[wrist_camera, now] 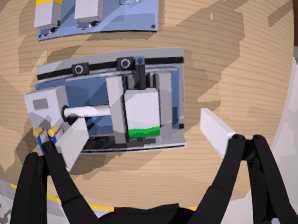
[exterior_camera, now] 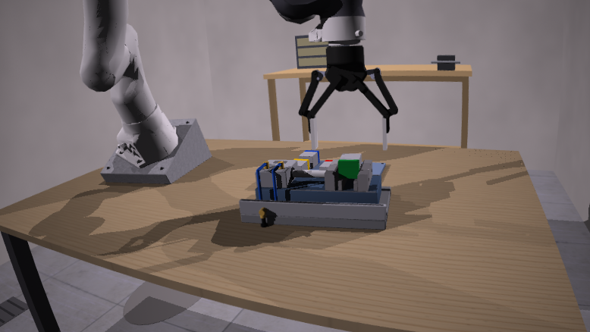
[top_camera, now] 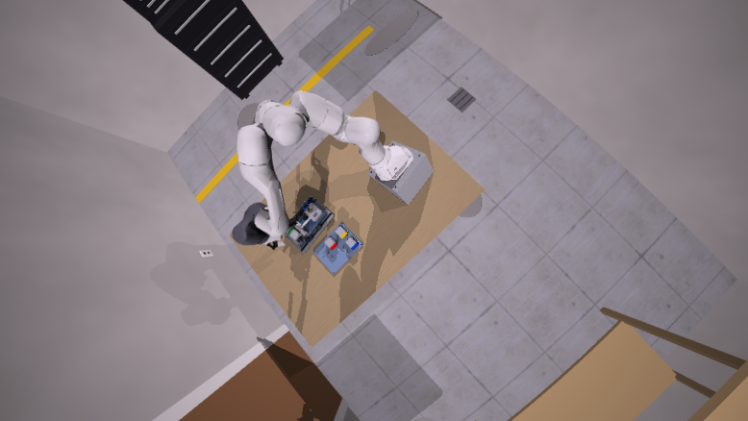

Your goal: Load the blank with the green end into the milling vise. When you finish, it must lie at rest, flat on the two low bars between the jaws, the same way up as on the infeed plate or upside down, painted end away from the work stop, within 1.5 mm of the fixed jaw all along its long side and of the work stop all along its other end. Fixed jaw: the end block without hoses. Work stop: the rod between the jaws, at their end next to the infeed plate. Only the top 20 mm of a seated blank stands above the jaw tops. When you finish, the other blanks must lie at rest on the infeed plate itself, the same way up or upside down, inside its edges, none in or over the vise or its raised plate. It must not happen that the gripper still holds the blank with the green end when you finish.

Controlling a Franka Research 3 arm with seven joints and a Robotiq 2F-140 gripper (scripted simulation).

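The green-ended blank is 50 mm below my hand. Also, from my hand: work stop rod 10 mm behind, 50 mm to the left, 60 mm below; fixed jaw 30 mm ahead, 10 mm to the left, 70 mm below; milling vise 70 mm behind, 10 mm to the right, 110 mm below.
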